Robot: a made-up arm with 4 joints.
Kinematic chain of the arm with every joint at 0, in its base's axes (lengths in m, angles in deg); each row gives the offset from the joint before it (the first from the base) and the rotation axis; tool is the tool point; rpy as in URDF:
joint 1: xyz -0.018 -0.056 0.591 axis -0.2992 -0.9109 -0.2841
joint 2: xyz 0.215 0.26 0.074 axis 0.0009 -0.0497 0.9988
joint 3: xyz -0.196 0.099 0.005 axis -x
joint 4: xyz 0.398 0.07 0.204 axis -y
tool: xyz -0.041 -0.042 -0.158 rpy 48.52 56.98 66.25
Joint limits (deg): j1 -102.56..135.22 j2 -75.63..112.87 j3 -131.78..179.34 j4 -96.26..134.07
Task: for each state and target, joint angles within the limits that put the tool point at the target. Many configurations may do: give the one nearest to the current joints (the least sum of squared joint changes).
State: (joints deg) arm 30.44 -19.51 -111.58 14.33
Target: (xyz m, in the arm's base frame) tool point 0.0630 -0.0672 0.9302
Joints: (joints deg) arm 69.19 -69.05 -107.93 51.35
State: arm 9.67 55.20 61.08 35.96
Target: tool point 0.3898 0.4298 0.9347
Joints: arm 47.93 16.93 48.80 62.41
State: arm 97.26 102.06 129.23 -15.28
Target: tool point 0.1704 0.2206 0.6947
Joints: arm 114.04 112.87 156.64 -14.00
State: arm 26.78 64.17 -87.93 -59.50
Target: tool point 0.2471 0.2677 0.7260
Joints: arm 13.13 46.01 -95.59 -28.51
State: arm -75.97 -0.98 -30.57 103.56
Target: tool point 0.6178 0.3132 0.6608
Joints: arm -33.26 -8.30 -6.99 125.73
